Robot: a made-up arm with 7 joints.
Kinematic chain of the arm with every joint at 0, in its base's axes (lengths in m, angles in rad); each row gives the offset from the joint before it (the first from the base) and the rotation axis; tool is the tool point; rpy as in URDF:
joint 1: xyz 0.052 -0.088 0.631 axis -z
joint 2: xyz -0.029 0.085 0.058 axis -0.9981 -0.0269 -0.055
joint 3: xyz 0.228 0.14 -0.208 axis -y
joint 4: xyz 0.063 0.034 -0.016 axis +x
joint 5: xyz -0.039 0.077 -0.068 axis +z
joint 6: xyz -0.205 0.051 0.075 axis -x
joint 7: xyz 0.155 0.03 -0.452 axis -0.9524 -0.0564 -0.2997
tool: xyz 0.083 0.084 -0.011 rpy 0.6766 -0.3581 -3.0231
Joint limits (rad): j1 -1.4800..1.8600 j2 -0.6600..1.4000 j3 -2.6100..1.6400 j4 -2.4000..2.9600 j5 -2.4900..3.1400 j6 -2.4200..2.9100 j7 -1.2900..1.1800
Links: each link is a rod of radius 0.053 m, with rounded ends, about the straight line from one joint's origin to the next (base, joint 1, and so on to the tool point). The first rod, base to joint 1, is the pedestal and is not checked.
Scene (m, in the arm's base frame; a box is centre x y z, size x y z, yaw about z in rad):
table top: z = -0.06
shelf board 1: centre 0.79 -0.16 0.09 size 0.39 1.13 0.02 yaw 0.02
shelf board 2: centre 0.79 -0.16 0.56 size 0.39 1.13 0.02 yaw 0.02
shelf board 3: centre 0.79 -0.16 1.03 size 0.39 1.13 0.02 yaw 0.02
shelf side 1: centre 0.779 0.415 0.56 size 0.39 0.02 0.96 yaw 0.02
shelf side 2: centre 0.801 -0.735 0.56 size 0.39 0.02 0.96 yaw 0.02
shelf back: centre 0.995 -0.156 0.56 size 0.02 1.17 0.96 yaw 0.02
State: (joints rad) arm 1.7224 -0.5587 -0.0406 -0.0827 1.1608 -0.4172 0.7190
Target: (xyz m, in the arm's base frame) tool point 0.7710 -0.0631 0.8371
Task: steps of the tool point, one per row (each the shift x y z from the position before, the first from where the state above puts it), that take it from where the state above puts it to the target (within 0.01 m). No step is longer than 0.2 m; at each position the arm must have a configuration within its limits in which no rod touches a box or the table.
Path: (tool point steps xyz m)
1: -0.0458 0.0359 0.0084
2: -0.0607 0.0240 0.0028
3: -0.0705 0.0083 -0.0012
4: -0.0743 -0.0092 -0.0035
5: -0.0722 -0.0264 -0.0037
6: -0.0652 -0.0404 -0.0028
7: -0.0523 0.1339 0.0711
8: -0.0308 0.0685 0.1382
9: 0.0071 -0.0272 0.1623
10: 0.0345 -0.1287 0.1292
11: 0.1242 0.0671 -0.0298
12: 0.1361 0.0044 -0.0094
13: 0.1238 -0.0638 0.0392

